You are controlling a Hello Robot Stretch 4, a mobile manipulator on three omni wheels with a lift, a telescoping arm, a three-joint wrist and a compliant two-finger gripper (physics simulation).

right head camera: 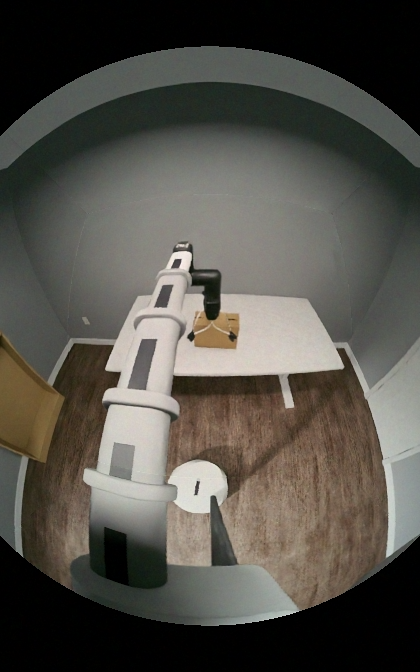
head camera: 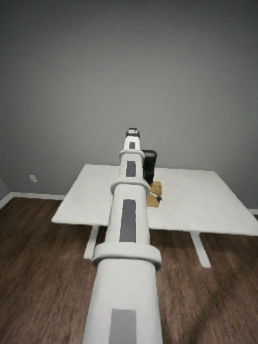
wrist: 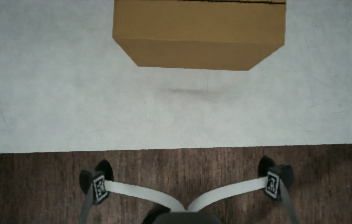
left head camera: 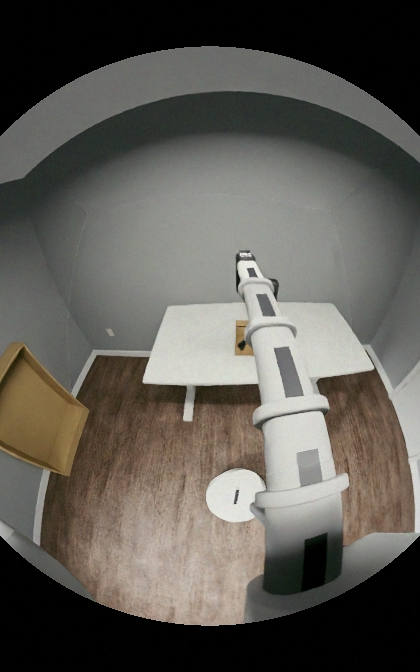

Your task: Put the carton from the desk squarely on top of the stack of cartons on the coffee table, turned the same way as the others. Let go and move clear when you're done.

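Places are measured from the robot's base along level axes (x back, y right, z up), in metres.
Pixels of known places: hand, tool point: point(wrist: 184, 174).
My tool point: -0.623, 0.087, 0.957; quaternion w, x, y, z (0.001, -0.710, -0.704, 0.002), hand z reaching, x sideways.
Observation:
Behind a point stands the place of what it marks, as x, y, z.
The brown carton point(head camera: 156, 189) {-0.804, 0.198, 0.873} point(left head camera: 241, 332) point(right head camera: 216, 342) point(wrist: 200, 22) {-0.818, 0.119, 0.872} sits upright on the white desk point(head camera: 195, 200) {-0.885, 0.577, 0.692} point(left head camera: 200, 350) point(right head camera: 285, 340) point(wrist: 50, 100) {-0.734, -0.215, 0.692}. My gripper point(right head camera: 212, 337) point(wrist: 186, 175) {-0.623, 0.087, 0.957} is wide open, with nothing between its fingertips. It hangs from the extended arm, and in the right head view its fingers show in front of the carton, one near each side. In the wrist view the fingertips appear over the floor beyond the desk's front edge, with the carton ahead of them. The arm hides part of the carton in the head and left head views. The coffee table and its stack do not show.
The grey wall point(head camera: 200, 100) {-1.398, 0.577, 1.402} stands behind the desk. A tan, open, tray-like piece point(left head camera: 40, 410) point(right head camera: 25, 415) is at the far left. A round white disc point(left head camera: 222, 495) point(right head camera: 185, 495) is low beside the arm, above the brown wooden floor point(left head camera: 150, 450) point(right head camera: 300, 450).

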